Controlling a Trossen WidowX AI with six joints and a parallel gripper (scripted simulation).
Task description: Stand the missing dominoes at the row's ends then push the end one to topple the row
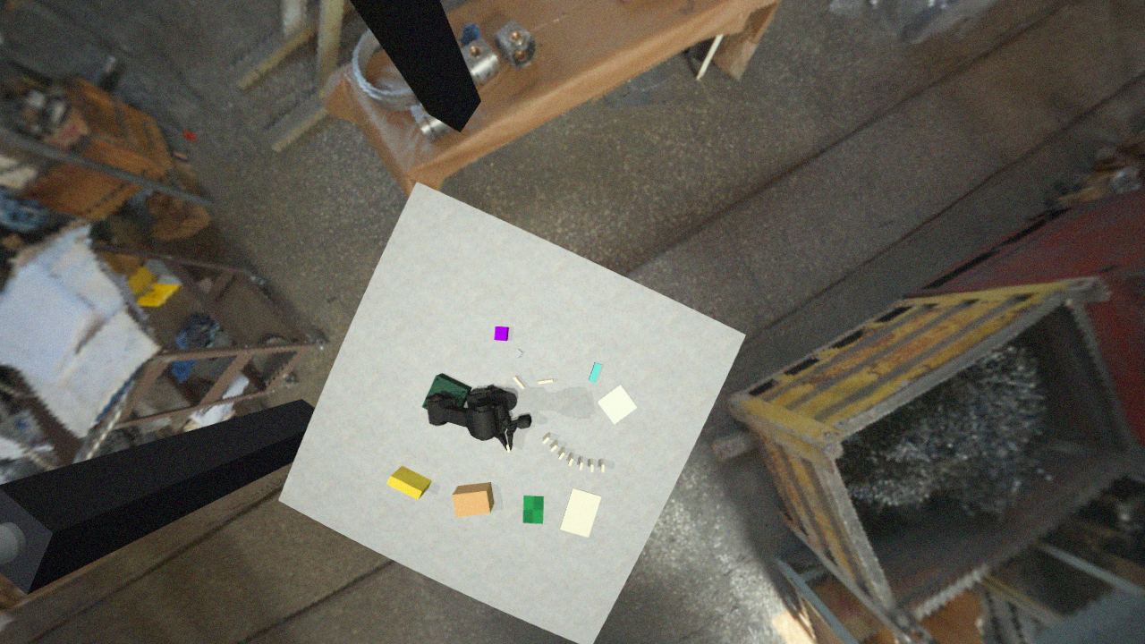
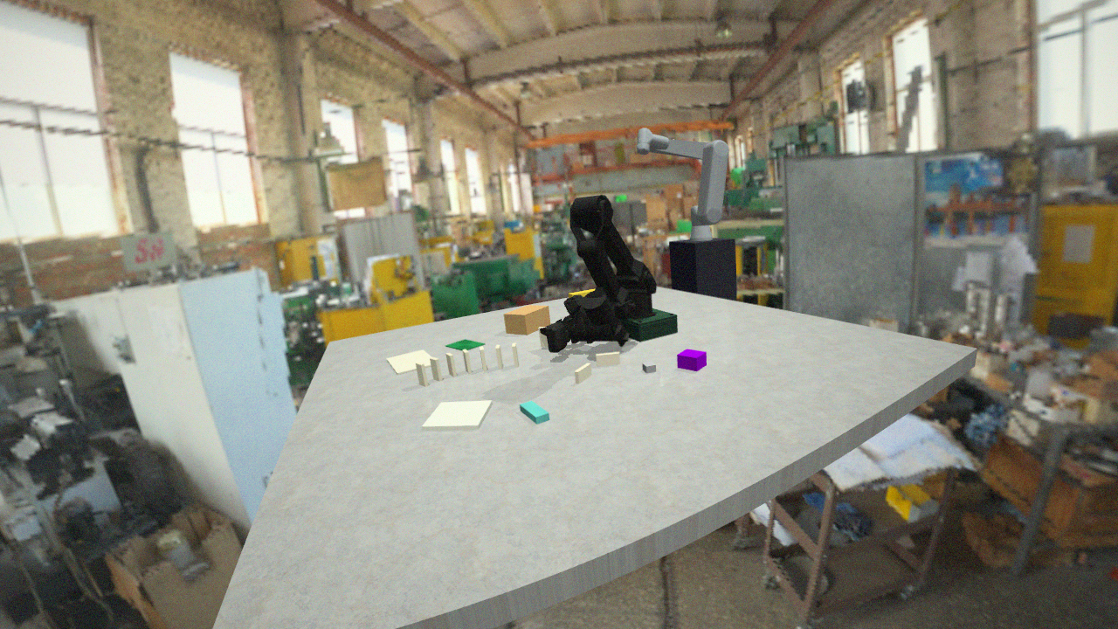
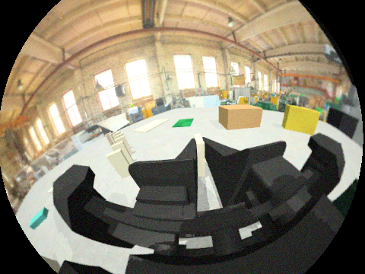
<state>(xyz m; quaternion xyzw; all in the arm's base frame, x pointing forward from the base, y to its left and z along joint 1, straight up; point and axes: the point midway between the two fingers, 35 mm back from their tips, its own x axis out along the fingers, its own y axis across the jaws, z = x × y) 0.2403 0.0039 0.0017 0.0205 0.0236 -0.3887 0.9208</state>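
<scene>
My gripper tip is now 150 mm past the grey cube, 290 mm to the right of it and 40 mm above it. The rest, counted from my gripper tip: cream tile 340 mm ahead, 80 mm to the right, 50 mm below; then tan box 10 mm behind, 230 mm to the right, 20 mm below; then green tile 190 mm ahead, 160 mm to the right, 50 mm below.
</scene>
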